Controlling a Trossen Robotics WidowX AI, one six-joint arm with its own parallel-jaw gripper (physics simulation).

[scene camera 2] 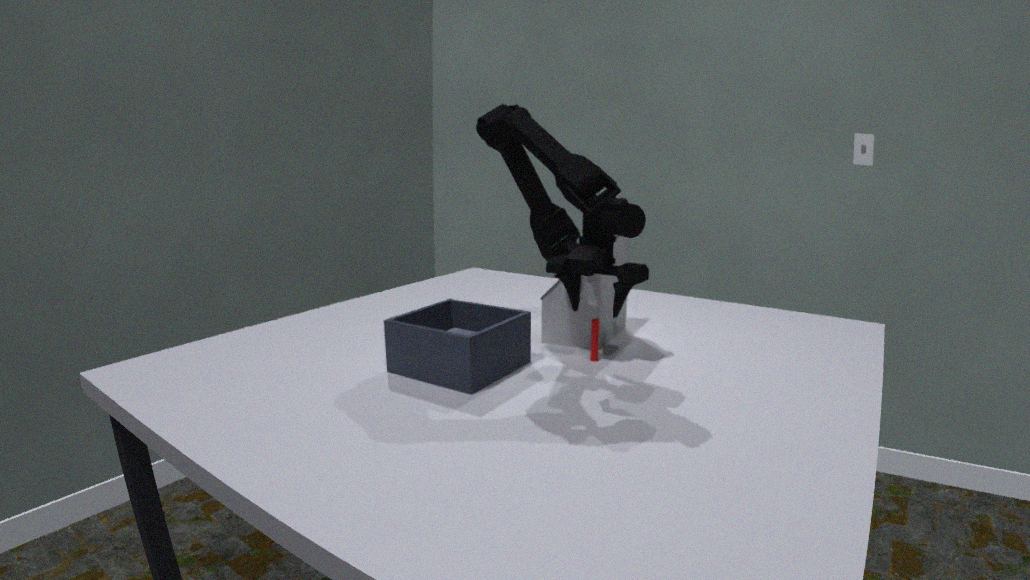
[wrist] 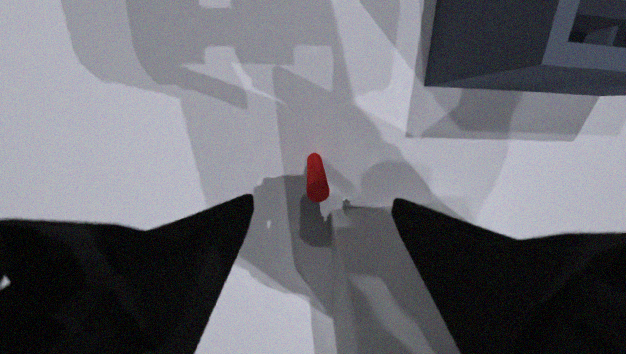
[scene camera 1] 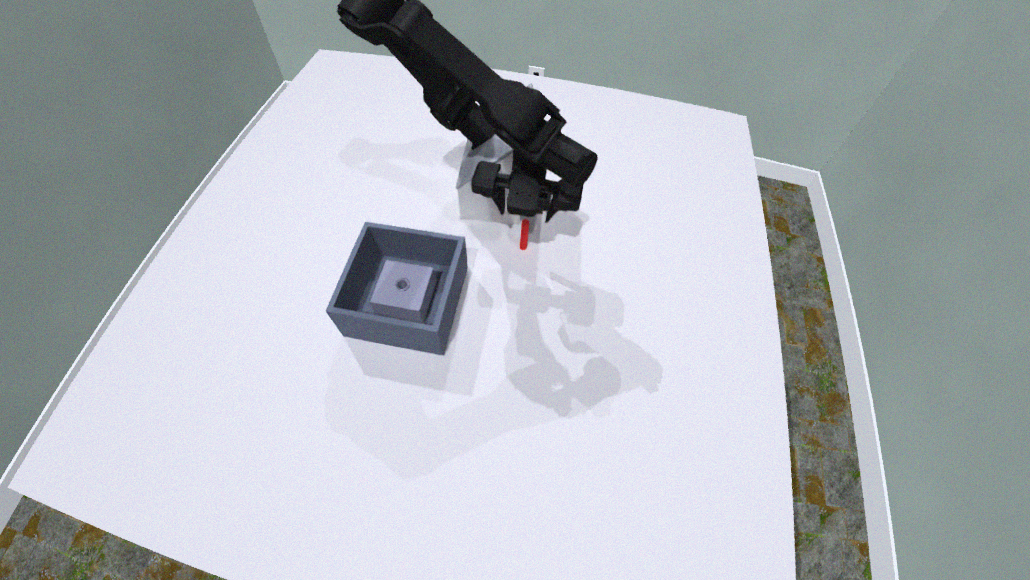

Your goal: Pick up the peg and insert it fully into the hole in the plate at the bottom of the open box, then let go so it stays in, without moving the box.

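Places are measured from the arm's base along level axes (x ahead, y left, z up), in centimetres.
Pixels of known places: gripper, fingertip midpoint: (scene camera 2: 595, 314) (wrist: 323, 204) (scene camera 1: 524, 217); arm's base, link origin: (scene camera 1: 485, 132).
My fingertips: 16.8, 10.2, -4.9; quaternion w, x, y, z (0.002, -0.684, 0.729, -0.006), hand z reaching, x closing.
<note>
For each thing: its top centre in the pictures, then the offset to it from my fingertips, as dx, dy, dz. "*": a spot on its surface instead. Level surfaces: height alone.
- red peg, top centre: (wrist: 318, 191) (scene camera 2: 595, 319) (scene camera 1: 525, 222) +0.3, +0.3, -1.0
- open blue-grey box, top centre: (scene camera 1: 397, 272) (scene camera 2: 458, 316) +16.1, -19.7, +0.8
- light plate, top centre: (scene camera 1: 401, 283) (scene camera 2: 458, 335) +16.1, -19.7, -2.9
- small round hole, surface spot: (scene camera 1: 402, 283) * +15.3, -20.1, -4.3
- white table, surface height: dz -9.0
The red peg (scene camera 1: 524, 234) (scene camera 2: 594, 340) (wrist: 317, 177) stands upright on the white table, to the right of the box in both scene views. My gripper (scene camera 1: 526, 214) (scene camera 2: 596, 312) (wrist: 323, 204) is open and empty. Its fingertips point down, slightly above the peg's top; in the wrist view the peg shows a little left of the midline and ahead of the line between the tips. The open blue-grey box (scene camera 1: 392, 333) (scene camera 2: 428, 350) (wrist: 487, 45) stands apart from the peg. Inside it, a light plate (scene camera 1: 420, 273) has a small round hole (scene camera 1: 402, 283).
A light grey block (scene camera 1: 473, 204) (scene camera 2: 560, 318) (wrist: 367, 250) stands behind the peg, below the arm. The white table (scene camera 1: 612, 468) (scene camera 2: 648, 497) carries shadows of the arm and box. A wall socket (scene camera 1: 535, 70) (scene camera 2: 863, 149) is beyond the table.
</note>
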